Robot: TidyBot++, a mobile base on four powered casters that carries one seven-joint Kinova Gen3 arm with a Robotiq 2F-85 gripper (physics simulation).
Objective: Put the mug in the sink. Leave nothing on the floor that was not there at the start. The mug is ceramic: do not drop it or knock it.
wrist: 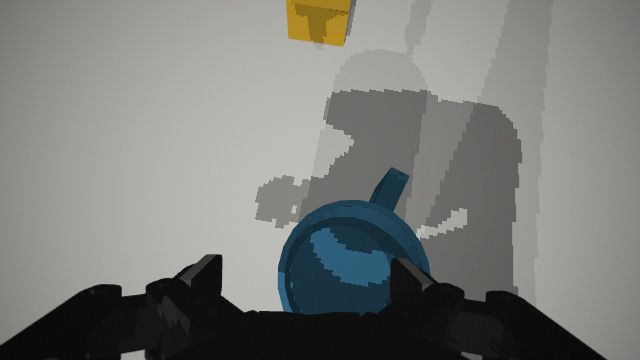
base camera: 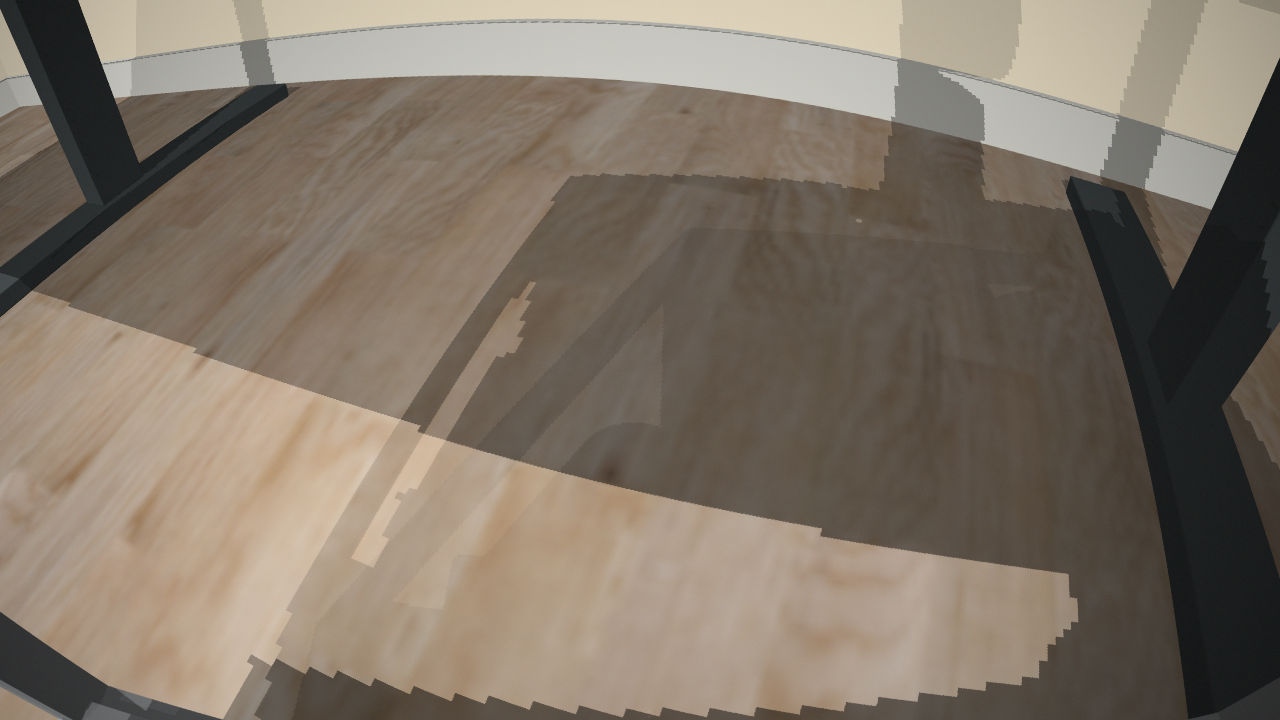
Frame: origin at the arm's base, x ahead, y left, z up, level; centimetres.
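Seen in the pictures: gripper, fingertip midpoint: (wrist: 307,275).
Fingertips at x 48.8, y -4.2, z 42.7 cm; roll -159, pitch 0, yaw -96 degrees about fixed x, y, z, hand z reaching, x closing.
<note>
Offsets run from my fingertips to a thing's middle. "*": to the spot under its first point. Level surfaces: height alone.
A blue mug @[dy -3.7, dx +1.3, dz -6.3 cm] (wrist: 340,260) stands upright on a pale grey surface in the wrist view, seen from above into its open top. Its handle points up and to the right in the view. My gripper (wrist: 307,275) is open and empty, with its fingers nearer to the camera than the mug. The right fingertip overlaps the right part of the mug's opening in the view, and the left fingertip shows to the left of the mug with a gap. The gripper body hides the mug's near edge. The sink does not show in either view.
A yellow block @[* dy -2.8, dx +24.0, dz -7.6 cm] (wrist: 317,22) lies on the pale surface beyond the mug, at the top of the wrist view. In the base camera view, dark table legs (base camera: 1199,501) @[* dy +79.1, dx +26.4, dz -63.3 cm] (base camera: 67,89) stand on the wooden floor @[dz -82.3 cm] (base camera: 537,555) at right and left, with a wall behind.
</note>
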